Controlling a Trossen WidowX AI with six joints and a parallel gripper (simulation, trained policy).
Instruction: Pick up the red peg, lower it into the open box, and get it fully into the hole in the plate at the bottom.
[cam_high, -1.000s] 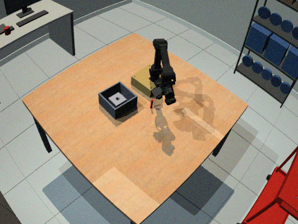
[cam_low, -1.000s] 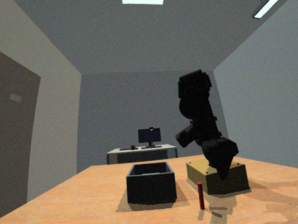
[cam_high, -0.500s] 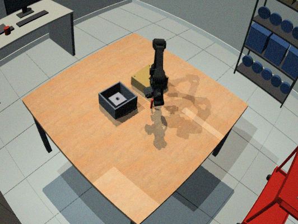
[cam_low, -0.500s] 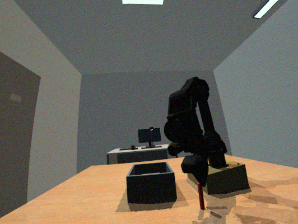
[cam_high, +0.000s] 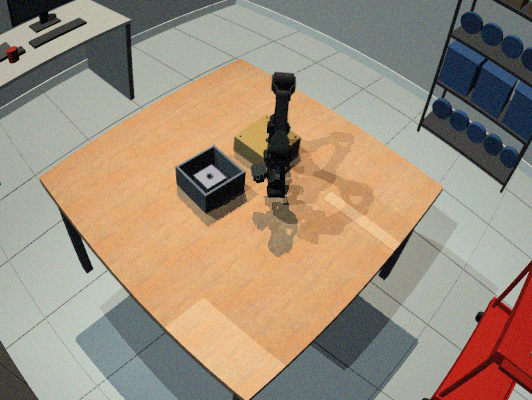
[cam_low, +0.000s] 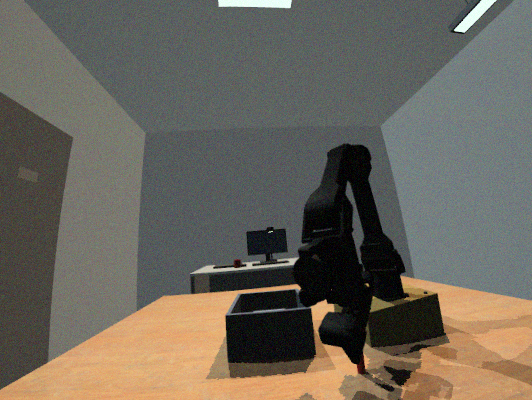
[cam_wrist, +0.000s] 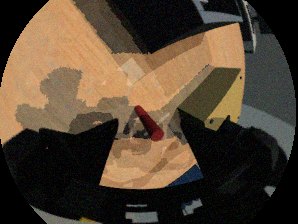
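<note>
The red peg lies 1 cm below my gripper tip and 1 cm ahead of it. Round my gripper tip: plate: 18 cm to the right, 15 cm ahead; then dark box: 18 cm to the right, 15 cm ahead, 2 cm below.
</note>
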